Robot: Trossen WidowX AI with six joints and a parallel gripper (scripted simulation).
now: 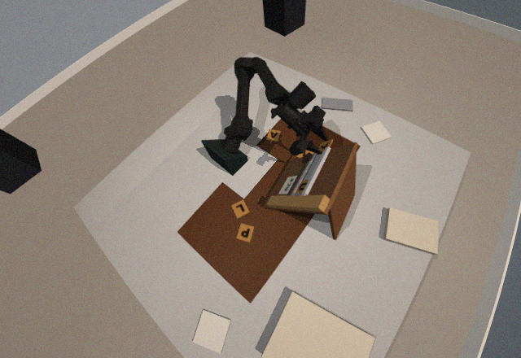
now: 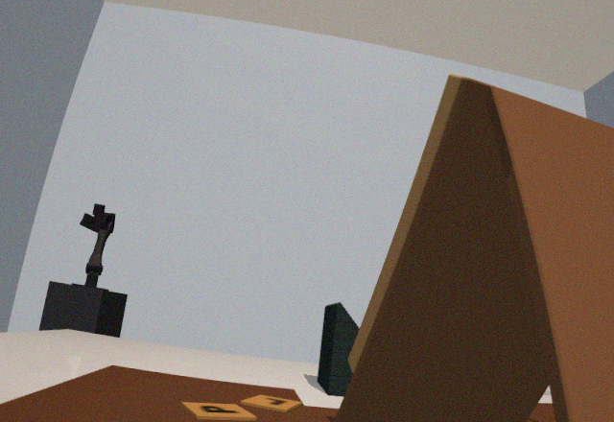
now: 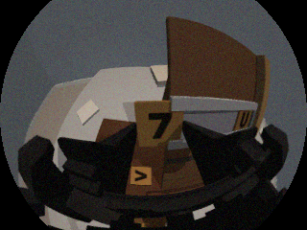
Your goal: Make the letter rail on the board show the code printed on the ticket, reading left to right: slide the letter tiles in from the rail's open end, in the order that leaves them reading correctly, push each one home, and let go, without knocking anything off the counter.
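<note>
Right now the white ticket is 16 cm to the right of my gripper tip, 9 cm below it and 1 cm behind it. The rest, counted from my gripper tip: letter tile right at my gripper tip; brown mat 19 cm to the right, 18 cm below, 11 cm behind; grey slab 35 cm to the left, 18 cm below, 17 cm behind.
</note>
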